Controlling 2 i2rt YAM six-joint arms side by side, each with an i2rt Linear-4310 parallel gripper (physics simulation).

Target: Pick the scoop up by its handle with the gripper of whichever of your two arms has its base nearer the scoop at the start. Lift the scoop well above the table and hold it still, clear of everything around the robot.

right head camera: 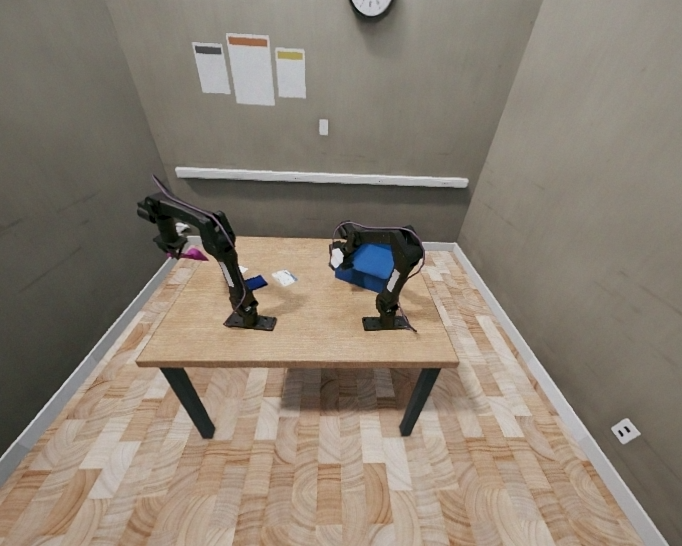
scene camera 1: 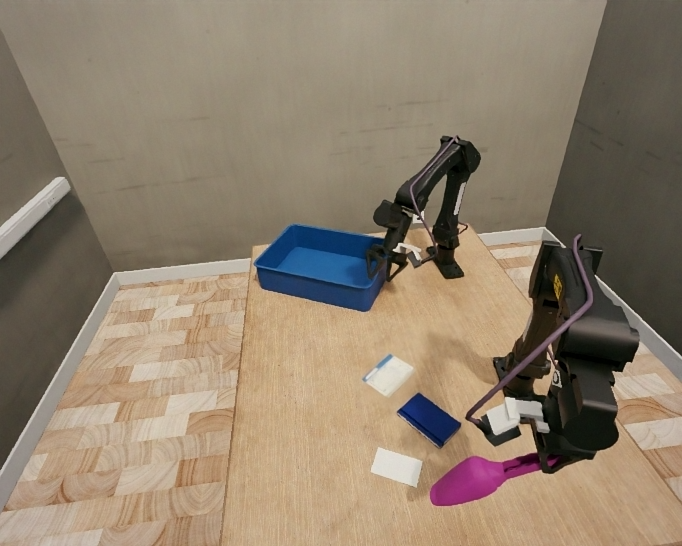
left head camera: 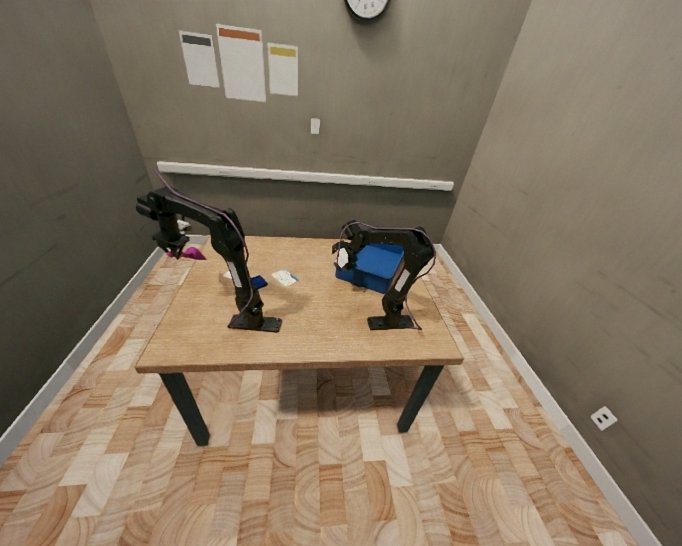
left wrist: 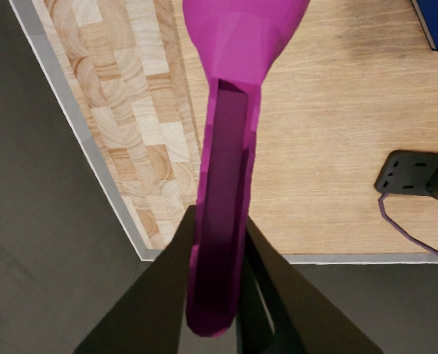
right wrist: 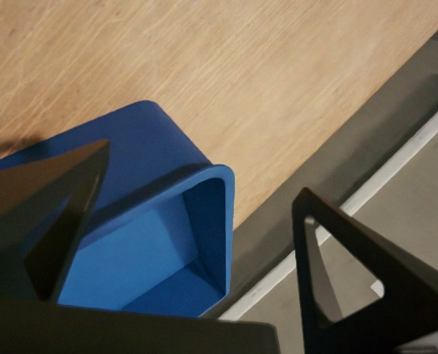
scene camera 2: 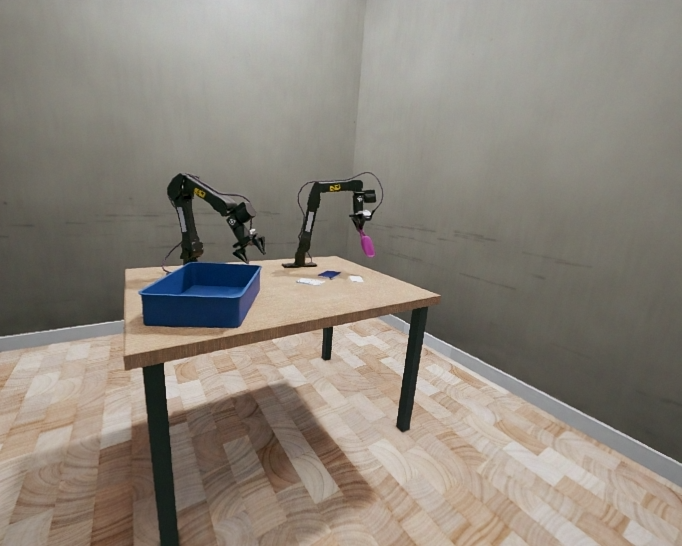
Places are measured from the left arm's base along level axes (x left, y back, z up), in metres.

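Pixels of known places: left gripper, fingertip midpoint: (right head camera: 176,258) (scene camera 1: 545,466) (left head camera: 175,258) (left wrist: 215,215) (scene camera 2: 359,231); right gripper, fingertip midpoint: (scene camera 1: 378,280) (right wrist: 212,175) (scene camera 2: 256,259); left arm's base, link origin: (right head camera: 251,322) (scene camera 1: 516,389) (left head camera: 255,323) (scene camera 2: 299,265); right arm's base, link origin: (right head camera: 385,323) (scene camera 1: 444,262) (left head camera: 390,323).
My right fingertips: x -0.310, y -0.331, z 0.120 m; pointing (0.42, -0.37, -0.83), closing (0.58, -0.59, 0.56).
For each thing: its top centre in the pictures, then the offset to it from my right fingertips. Level surfaces: height alone.
- blue bin, top centre: (right wrist: 127,334) (scene camera 1: 325,252) (scene camera 2: 211,276) (right head camera: 374,250) (left head camera: 374,250) dx -0.192, dy -0.172, dz -0.019 m
- table, surface height: dz -0.120 m
- dark blue box, top centre: (scene camera 1: 428,417) (left head camera: 251,283) (right head camera: 251,283) (scene camera 2: 329,273) dx +0.397, dy +0.097, dz -0.110 m
- white card, top centre: (scene camera 1: 396,466) dx +0.511, dy +0.012, dz -0.119 m
- blue packet, top centre: (scene camera 1: 389,374) (scene camera 2: 310,281) (left head camera: 284,277) (right head camera: 284,277) dx +0.259, dy +0.014, dz -0.119 m
A magenta scoop (left head camera: 194,253) (right head camera: 196,254) (scene camera 1: 469,482) (scene camera 2: 368,245) (left wrist: 245,37) hangs in the air well above the table. My left gripper (left head camera: 176,254) (scene camera 1: 548,465) (scene camera 2: 359,227) (left wrist: 215,215) is shut on its handle, one finger on each side in the left wrist view. The bowl points away from the fingers, and in scene camera 2 it slopes downward from them. My right gripper (scene camera 1: 379,275) (scene camera 2: 255,254) (right wrist: 212,175) is open and empty. It hangs beside the blue bin, near its rim.
A blue bin (scene camera 1: 312,291) (scene camera 2: 190,309) (right wrist: 125,130) stands on the table (left head camera: 318,346) (scene camera 2: 364,301). A dark blue box (scene camera 1: 428,419), a white card (scene camera 1: 397,466) and a white and blue packet (scene camera 1: 388,375) lie between the scoop and the bin. The grey wall (scene camera 2: 511,199) stands beyond the left arm's side.
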